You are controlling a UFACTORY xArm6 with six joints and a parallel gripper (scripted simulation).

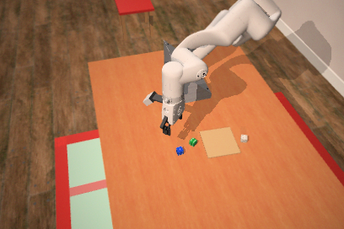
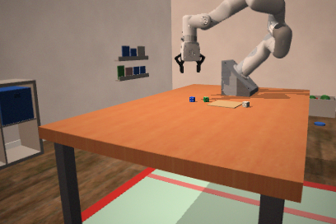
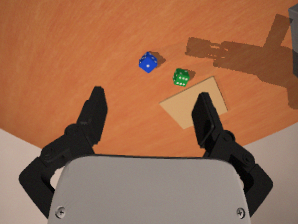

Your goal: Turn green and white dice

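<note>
My gripper is now 150 mm above the blue die, 30 mm short of it and 20 mm to the right of it. Round my hand: tan mat 200 mm to the left, 160 mm below, 50 mm ahead; then green die 150 mm below, 90 mm to the left, 10 mm ahead; then white die 300 mm to the left, 150 mm below, 80 mm ahead.
</note>
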